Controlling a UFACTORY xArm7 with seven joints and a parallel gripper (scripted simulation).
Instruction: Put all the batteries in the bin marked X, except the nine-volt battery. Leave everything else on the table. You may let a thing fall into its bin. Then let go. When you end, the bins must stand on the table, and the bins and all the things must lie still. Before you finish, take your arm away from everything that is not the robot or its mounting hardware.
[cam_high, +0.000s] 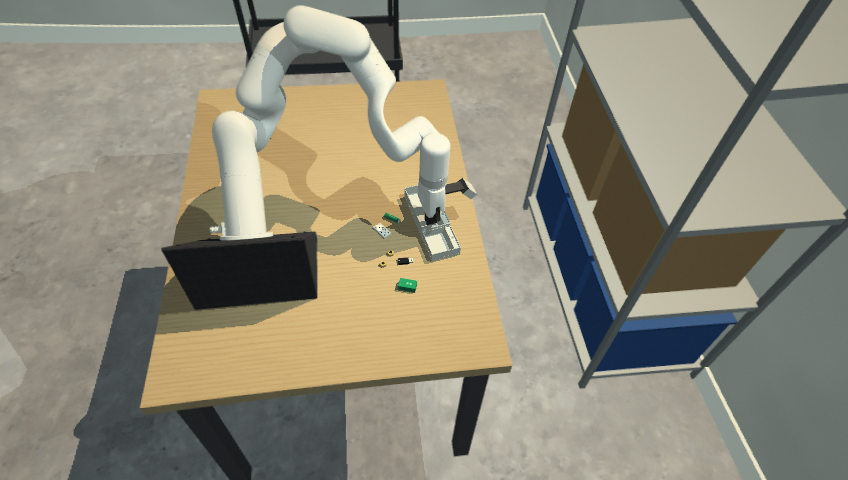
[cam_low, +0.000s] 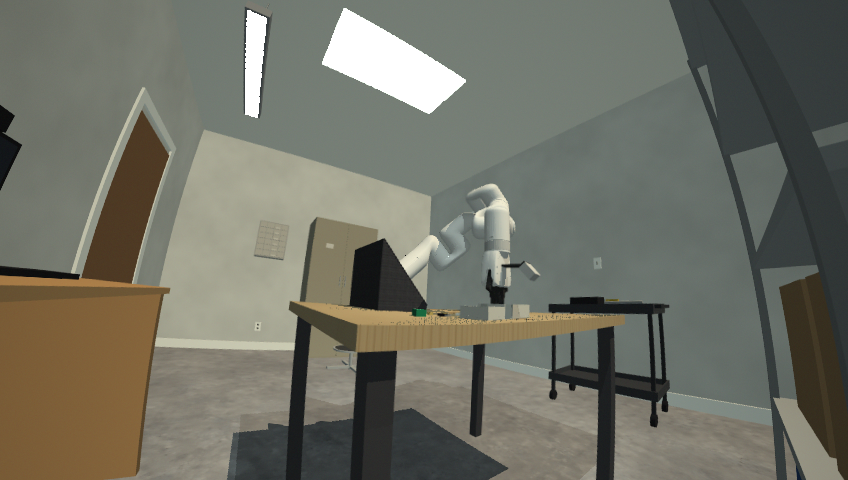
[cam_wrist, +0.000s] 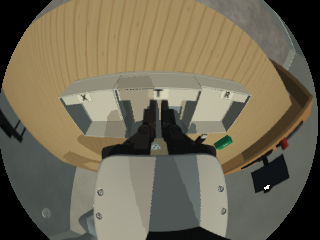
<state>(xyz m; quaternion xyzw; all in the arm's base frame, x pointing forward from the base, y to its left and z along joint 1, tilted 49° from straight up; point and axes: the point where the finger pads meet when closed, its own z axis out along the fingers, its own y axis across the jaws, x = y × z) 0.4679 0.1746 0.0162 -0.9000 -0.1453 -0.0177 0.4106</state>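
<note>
Right now my hand is 11 cm past the green cylindrical battery, 3 cm above it and 2 cm to the right of it. From my hand the other things lie so: white die (14 cm behind, 3 cm below, 2 cm to the right); then nine-volt battery (21 cm to the right, 8 cm behind, 3 cm below); then black USB stick (13 cm to the right, 7 cm behind, 3 cm below).
</note>
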